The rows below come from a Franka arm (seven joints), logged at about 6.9 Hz.
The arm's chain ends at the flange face. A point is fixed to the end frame.
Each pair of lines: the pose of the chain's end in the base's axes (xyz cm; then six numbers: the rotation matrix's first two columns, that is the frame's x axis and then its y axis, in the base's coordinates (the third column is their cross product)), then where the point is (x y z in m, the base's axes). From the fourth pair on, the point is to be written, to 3 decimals.
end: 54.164 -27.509 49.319 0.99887 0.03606 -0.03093 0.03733 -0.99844 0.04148
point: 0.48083 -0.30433 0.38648
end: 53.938 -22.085 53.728 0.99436 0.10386 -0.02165 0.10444 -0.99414 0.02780
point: 0.48152 -0.25257 0.42964
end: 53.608 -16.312 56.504 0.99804 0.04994 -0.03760 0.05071 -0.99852 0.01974
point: 0.47483 -0.19088 0.45818
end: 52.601 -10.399 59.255 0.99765 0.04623 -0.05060 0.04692 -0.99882 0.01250
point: 0.463 -0.131 0.486
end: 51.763 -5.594 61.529 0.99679 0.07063 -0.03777 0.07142 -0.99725 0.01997
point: 0.457 -0.085 0.508
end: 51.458 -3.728 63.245 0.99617 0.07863 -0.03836 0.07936 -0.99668 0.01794
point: 0.454 -0.067 0.526
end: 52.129 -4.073 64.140 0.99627 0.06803 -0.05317 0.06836 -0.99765 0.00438
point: 0.459 -0.068 0.535
